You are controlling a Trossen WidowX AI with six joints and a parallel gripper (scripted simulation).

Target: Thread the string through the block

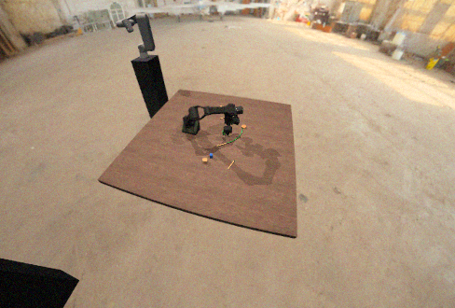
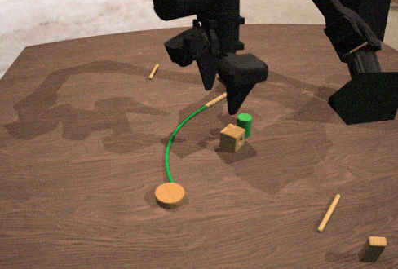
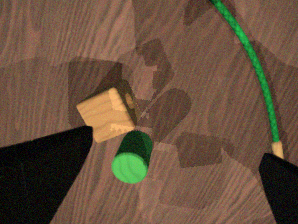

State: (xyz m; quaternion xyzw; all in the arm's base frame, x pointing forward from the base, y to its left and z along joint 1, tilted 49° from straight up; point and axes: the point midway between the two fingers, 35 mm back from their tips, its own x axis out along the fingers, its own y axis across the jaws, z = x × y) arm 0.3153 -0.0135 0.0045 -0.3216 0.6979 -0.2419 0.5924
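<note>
My gripper tip is 4 cm past the green cylinder, 4 cm above it and 2 cm to the right of it. From my gripper tip the other things lie so: blue cylinder (24 cm to the right, 7 cm behind, 4 cm below); thin wooden stick (10 cm to the right, 6 cm below, 2 cm behind); round wooden button (14 cm to the left, 11 cm ahead, 5 cm below).
</note>
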